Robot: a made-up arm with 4 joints. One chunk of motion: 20 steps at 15 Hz.
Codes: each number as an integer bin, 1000 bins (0 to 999) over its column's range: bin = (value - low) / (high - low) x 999, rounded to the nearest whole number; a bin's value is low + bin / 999 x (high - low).
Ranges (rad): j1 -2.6..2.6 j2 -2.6..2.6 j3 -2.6..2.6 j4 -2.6..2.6
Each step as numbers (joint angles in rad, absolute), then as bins.
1 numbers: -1.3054 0.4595 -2.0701 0.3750
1 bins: 249 588 102 572
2 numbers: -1.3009 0.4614 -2.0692 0.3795
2 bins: 250 588 102 572
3 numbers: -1.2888 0.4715 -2.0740 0.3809
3 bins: 252 590 101 573
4 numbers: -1.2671 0.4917 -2.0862 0.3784
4 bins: 256 594 99 572
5 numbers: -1.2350 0.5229 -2.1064 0.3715
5 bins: 262 600 95 571
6 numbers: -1.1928 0.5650 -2.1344 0.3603
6 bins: 270 608 89 569
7 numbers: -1.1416 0.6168 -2.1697 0.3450
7 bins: 280 618 83 566
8 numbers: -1.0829 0.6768 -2.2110 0.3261
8 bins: 291 630 75 562
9 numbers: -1.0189 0.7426 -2.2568 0.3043
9 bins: 304 642 66 558
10 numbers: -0.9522 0.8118 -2.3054 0.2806
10 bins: 317 655 57 553
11 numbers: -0.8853 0.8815 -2.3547 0.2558
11 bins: 329 669 47 549
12 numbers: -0.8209 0.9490 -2.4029 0.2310
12 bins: 342 682 38 544
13 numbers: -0.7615 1.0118 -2.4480 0.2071
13 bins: 353 694 29 539
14 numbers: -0.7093 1.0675 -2.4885 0.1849
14 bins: 363 705 21 535
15 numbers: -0.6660 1.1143 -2.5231 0.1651
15 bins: 372 714 15 531
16 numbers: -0.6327 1.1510 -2.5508 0.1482
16 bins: 378 721 9 528
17 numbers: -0.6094 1.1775 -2.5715 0.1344
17 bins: 382 726 5 525
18 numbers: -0.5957 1.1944 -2.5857 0.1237
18 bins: 385 729 3 523
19 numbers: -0.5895 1.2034 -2.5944 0.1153
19 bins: 386 731 1 522
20 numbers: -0.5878 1.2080 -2.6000 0.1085
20 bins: 387 732 0 520
